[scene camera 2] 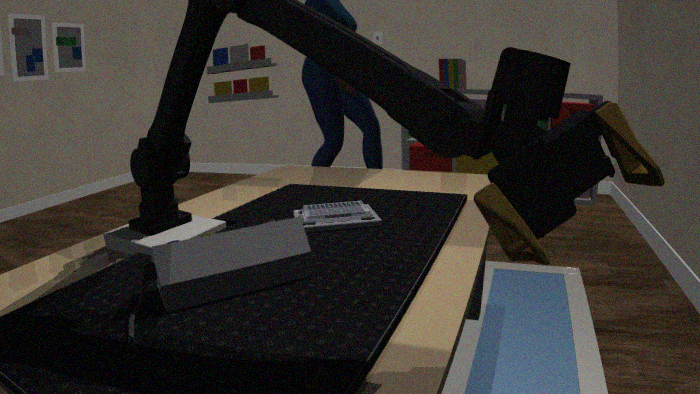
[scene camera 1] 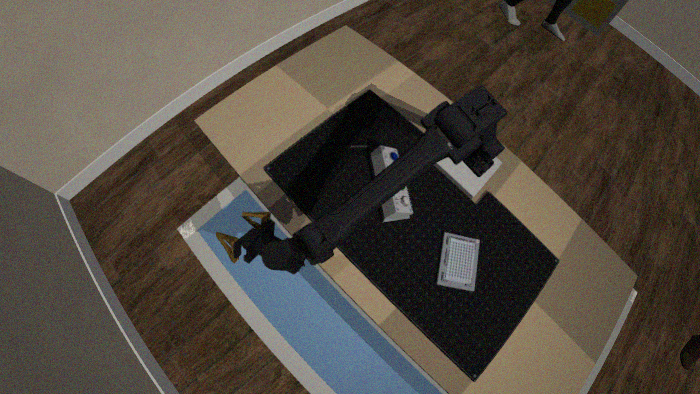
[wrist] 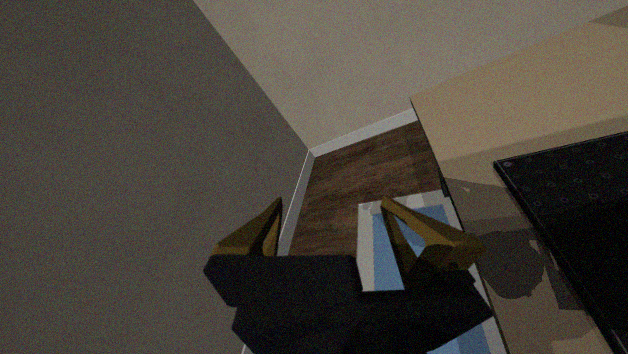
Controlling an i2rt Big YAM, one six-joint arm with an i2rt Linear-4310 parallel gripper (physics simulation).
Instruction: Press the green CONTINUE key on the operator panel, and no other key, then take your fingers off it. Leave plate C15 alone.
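Frame: origin at the arm's base, x ahead, y left, z up, level; metres.
Where they show: gripper, fingertip midpoint: (scene camera 2: 604, 216) (scene camera 1: 229, 223) (wrist: 332, 201); arm's base, origin of the base link: (scene camera 2: 160, 224) (scene camera 1: 474, 158).
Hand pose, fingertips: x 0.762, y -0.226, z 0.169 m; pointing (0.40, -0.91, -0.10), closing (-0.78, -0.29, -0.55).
Observation:
Things, the pixels of their top centre, and the offset from my fingertips. Level surfaces: height alone.
- operator panel, middle of its top: (scene camera 2: 225, 227) (scene camera 1: 393, 176) dy +0.121, dx -0.450, dz -0.100 m
- black board, its level: dz -0.184 m
- round dial, middle of its top: (scene camera 1: 405, 199) dy +0.197, dx -0.433, dz -0.109 m
- Plate C15, middle of its top: (scene camera 2: 335, 208) (scene camera 1: 461, 260) dy +0.439, dx -0.460, dz -0.158 m
- table, its level: dz -0.197 m
The operator panel (scene camera 1: 396, 213) (scene camera 2: 235, 255) is a pale, sloped box on the black board (scene camera 1: 500, 320) (scene camera 2: 280, 330) (wrist: 575, 215). In scene camera 1 its blue key (scene camera 1: 394, 156) and round dial (scene camera 1: 403, 201) show at either side of the arm link, which covers the middle. The green CONTINUE key does not show; scene camera 2 sees the panel's back. Plate C15 (scene camera 1: 459, 261) (scene camera 2: 337, 213), a pale gridded plate, lies flat on the board, apart from the panel. My gripper (scene camera 1: 230, 224) (scene camera 2: 604, 221) (wrist: 332, 201) is open and empty, past the table's edge, well away from the panel.
A long blue surface (scene camera 1: 320, 325) (scene camera 2: 525, 330) with a pale rim runs beside the table (scene camera 1: 240, 125) (scene camera 2: 425, 320), below the gripper. The arm stands on a white base block (scene camera 1: 472, 180). A person (scene camera 2: 340, 100) and a shelf unit stand behind the table.

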